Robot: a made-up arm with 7 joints. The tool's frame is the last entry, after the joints.
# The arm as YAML. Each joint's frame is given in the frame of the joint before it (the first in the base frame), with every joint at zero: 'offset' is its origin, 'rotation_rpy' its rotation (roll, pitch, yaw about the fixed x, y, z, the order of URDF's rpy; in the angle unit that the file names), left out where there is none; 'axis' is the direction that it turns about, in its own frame. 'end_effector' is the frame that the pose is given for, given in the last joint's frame.
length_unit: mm
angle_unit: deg
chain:
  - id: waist
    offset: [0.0, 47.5, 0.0]
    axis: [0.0, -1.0, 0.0]
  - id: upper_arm
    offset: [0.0, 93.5, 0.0]
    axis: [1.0, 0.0, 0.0]
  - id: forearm
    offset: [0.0, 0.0, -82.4]
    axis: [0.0, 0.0, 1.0]
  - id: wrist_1
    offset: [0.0, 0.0, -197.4]
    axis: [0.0, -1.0, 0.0]
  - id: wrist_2
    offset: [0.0, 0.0, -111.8]
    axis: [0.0, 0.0, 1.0]
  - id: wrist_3
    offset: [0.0, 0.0, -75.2]
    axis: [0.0, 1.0, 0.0]
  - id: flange
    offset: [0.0, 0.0, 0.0]
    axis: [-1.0, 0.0, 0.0]
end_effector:
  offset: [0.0, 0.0, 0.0]
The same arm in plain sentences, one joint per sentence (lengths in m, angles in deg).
The arm has seven revolute joints in a row. What follows holds with every joint at zero, and every direction is one of the base frame's. Joint 1 is mounted 0.0475 m along +y from the base frame's origin and rotates about -y. Joint 2 is mounted 0.0935 m along +y from joint 1 and rotates about +x. Joint 3 is mounted 0.0824 m along -z from joint 2 and rotates about +z. Joint 4 is mounted 0.1974 m along -z from joint 3 and rotates about -y. Joint 5 is mounted 0.1118 m along -z from joint 4 and rotates about +z. Joint 6 is mounted 0.0752 m along -z from joint 5 and rotates about +y. Joint 7 is mounted at the same point as joint 6 and rotates about -x. The tool frame, which is the frame that the pose is given for, is mounted at the same point as joint 7; its axes are parallel to the base frame's.
